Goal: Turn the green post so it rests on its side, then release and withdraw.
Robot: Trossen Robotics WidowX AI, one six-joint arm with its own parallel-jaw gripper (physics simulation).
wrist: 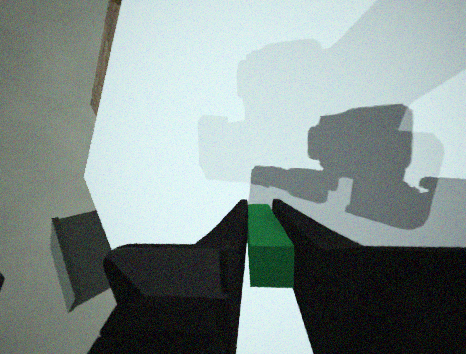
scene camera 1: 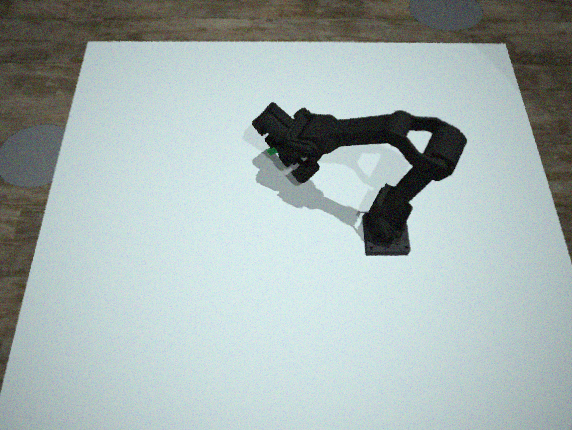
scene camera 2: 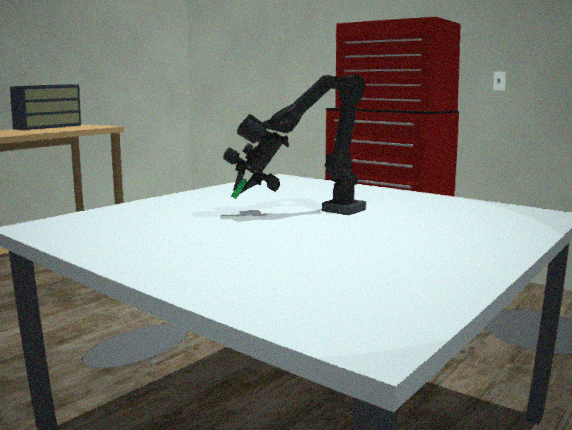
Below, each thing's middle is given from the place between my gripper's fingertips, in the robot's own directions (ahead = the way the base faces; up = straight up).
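Green post (wrist: pixel 270 251): 1 cm above my hand, 1 cm to the left of it.
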